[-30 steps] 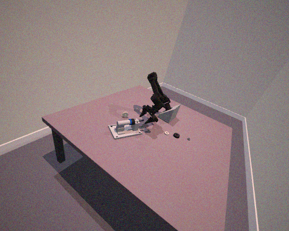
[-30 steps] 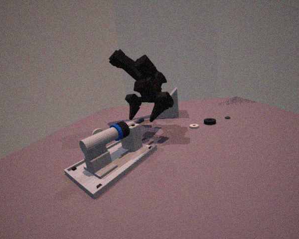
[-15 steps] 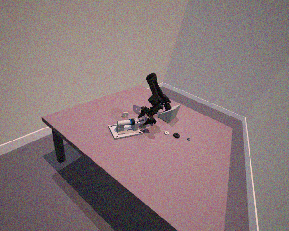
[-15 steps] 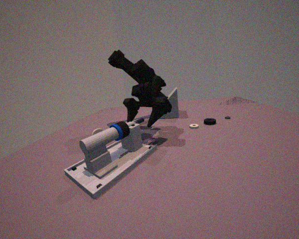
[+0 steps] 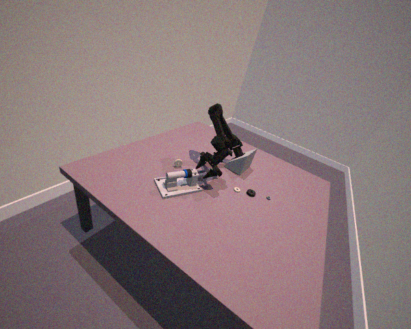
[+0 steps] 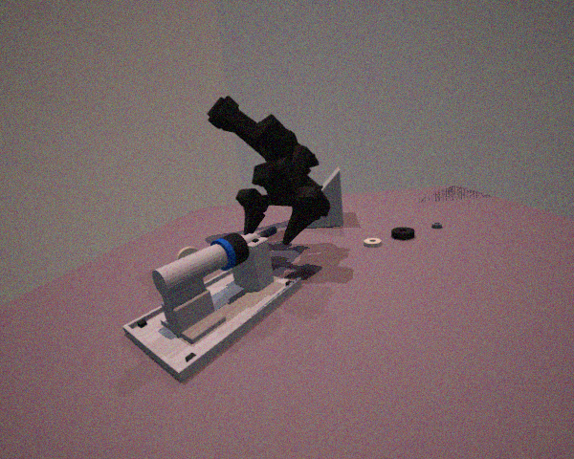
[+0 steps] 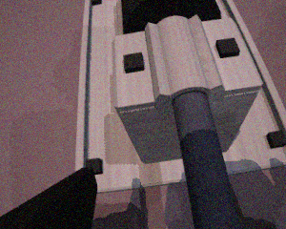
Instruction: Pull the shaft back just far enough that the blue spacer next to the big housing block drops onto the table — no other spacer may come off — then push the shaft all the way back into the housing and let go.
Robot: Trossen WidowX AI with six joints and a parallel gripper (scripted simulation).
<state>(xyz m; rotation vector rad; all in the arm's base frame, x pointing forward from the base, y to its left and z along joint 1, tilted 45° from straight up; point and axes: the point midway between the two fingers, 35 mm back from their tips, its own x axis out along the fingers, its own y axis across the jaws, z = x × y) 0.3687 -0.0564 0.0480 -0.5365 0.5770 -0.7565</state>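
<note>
My gripper tip is 6 cm short of the black spacer, 3 cm to the left of it and 1 cm below it. The rest, counted from my gripper tip: grey ring 21 cm behind, 39 cm to the left, 6 cm below; then dark shaft 6 cm ahead, 3 cm to the right, 1 cm above; then blue spacer 8 cm ahead, 4 cm to the right, 1 cm above.
</note>
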